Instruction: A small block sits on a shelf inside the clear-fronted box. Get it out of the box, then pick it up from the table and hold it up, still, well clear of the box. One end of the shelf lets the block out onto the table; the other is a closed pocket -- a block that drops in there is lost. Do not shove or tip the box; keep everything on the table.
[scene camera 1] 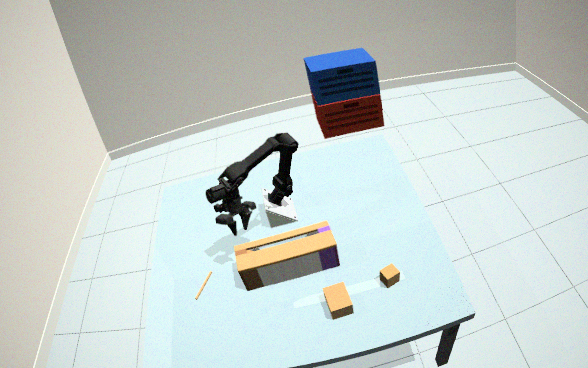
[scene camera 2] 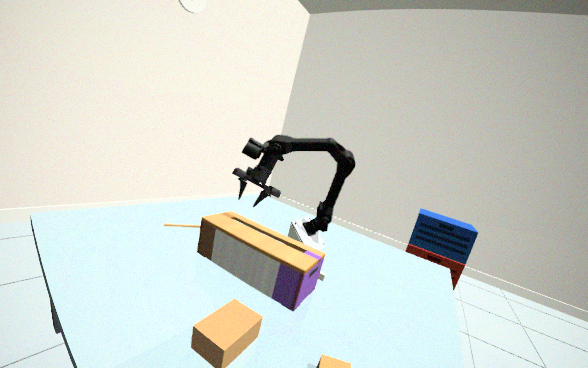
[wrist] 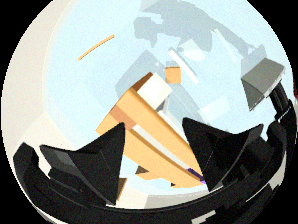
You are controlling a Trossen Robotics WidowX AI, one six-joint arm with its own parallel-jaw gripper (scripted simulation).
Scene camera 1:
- my gripper: 240, 232
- box: 289, 255
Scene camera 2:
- my gripper: 245, 203
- box: 286, 270
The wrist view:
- my gripper: 154, 124
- box: 155, 139
